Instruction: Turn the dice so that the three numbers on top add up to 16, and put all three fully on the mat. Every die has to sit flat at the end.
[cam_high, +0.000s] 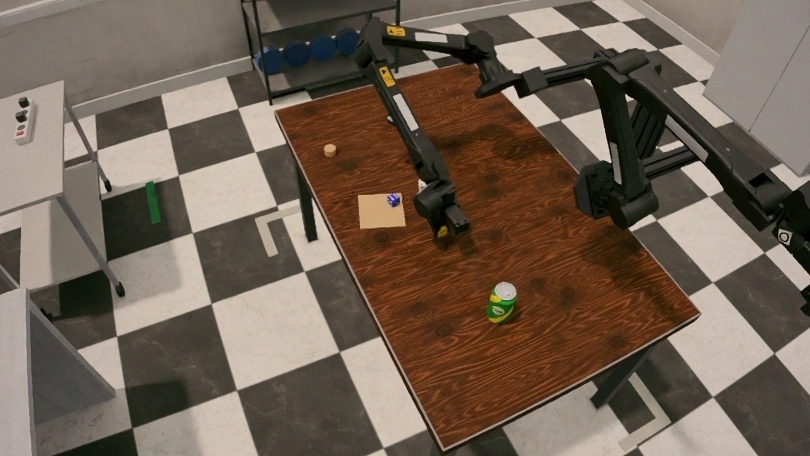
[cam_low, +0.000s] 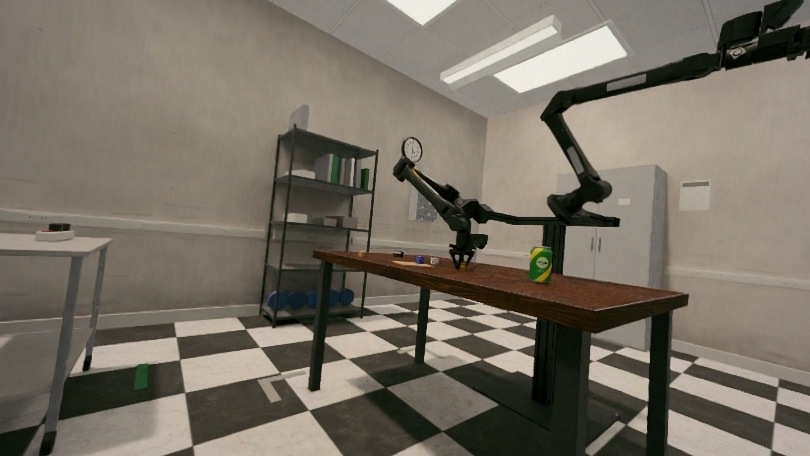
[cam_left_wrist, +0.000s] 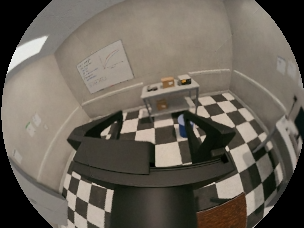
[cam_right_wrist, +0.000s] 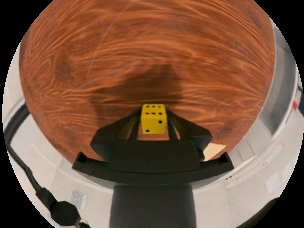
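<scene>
Right now the yellow die is right at my right hand. From my right hand the other things lie so: tan mat 130 mm ahead, 160 mm to the right, 10 mm below; then blue die 80 mm ahead, 170 mm to the right, 10 mm above; then white die 40 mm behind, 190 mm to the right.
</scene>
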